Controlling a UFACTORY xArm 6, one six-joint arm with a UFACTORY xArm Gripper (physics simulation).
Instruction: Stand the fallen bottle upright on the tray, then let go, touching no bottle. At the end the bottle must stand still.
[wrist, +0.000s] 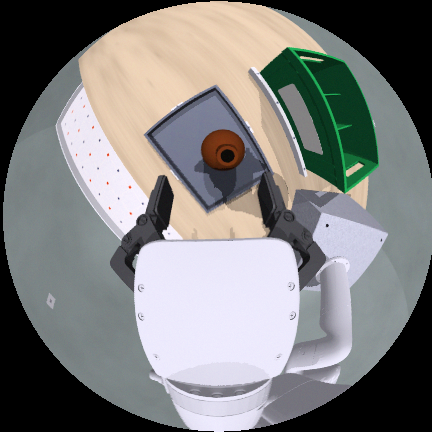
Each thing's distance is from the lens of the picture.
my gripper (214, 181): 13 cm
brown bottle (222, 149): 18 cm
white rail (268, 93): 36 cm
green panel (296, 79): 27 cm
The marked spots on the white rail and the green panel are 11 cm apart.
